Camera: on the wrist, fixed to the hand. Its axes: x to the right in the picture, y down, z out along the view.
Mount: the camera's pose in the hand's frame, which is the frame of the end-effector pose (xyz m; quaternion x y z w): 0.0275 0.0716 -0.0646 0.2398 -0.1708 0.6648 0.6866
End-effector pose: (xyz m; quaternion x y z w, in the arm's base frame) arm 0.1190 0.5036 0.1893 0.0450 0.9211 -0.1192 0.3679
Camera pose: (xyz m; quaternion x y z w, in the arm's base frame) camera 0.0682 0.5891 0.2023 0.7111 0.5111 -0.0658 0.4784
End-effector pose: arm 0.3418 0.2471 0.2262 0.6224 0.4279 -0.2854 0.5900
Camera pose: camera 0.4073 0.3202 0.2467 0.8045 -0.2892 -0.0126 0.5186
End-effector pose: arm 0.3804 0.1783 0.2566 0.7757 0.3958 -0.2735 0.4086
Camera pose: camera 0.4616 0.2187 0.2993 0.8469 -0.3793 -0.1435 0.3439
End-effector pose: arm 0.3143 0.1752 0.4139 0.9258 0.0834 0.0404 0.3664
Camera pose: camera 0.3415 0.1723 0.5104 0.7859 -0.6111 0.0932 0.0170
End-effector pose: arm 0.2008 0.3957 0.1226 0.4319 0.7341 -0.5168 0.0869
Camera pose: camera 0.2564 0.4712 0.0870 0.7171 0.0781 -0.5468 0.4250
